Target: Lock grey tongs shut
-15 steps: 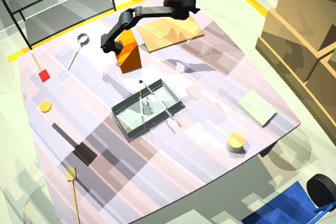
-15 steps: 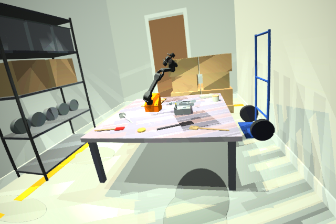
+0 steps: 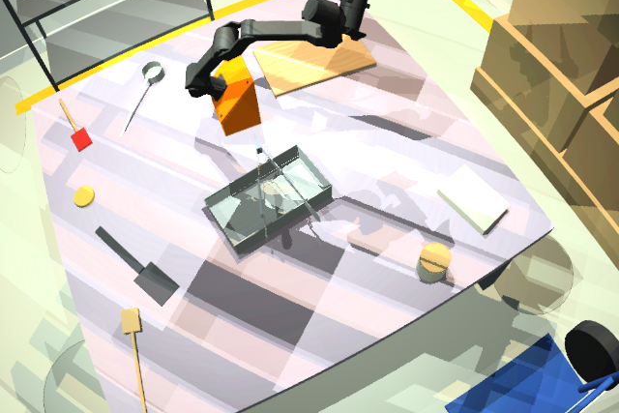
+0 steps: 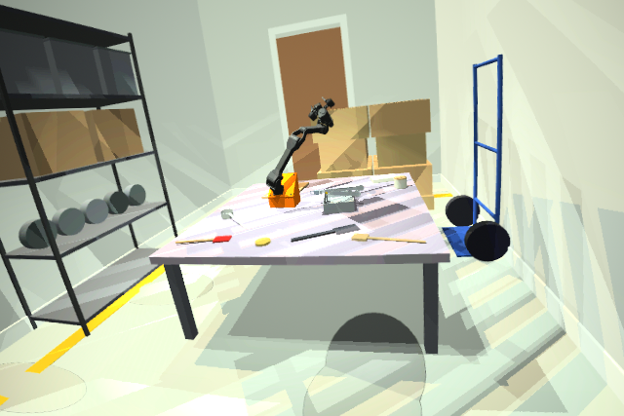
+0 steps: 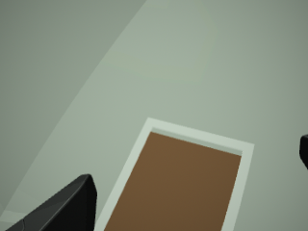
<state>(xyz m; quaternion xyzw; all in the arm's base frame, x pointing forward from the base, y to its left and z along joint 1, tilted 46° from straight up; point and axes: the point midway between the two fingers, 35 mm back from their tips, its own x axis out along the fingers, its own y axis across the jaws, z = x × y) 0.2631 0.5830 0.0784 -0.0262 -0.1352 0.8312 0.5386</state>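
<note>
Right now my gripper tip is 8 cm short of the yellow mark, 37 cm to the left of it and 54 cm above it. Round my gripper tip: white block (41 cm ahead, 13 cm to the left, 60 cm below); then grey roasting tin (15 cm ahead, 38 cm to the right, 59 cm below); then wooden board (30 cm behind, 2 cm to the right, 61 cm below).
</note>
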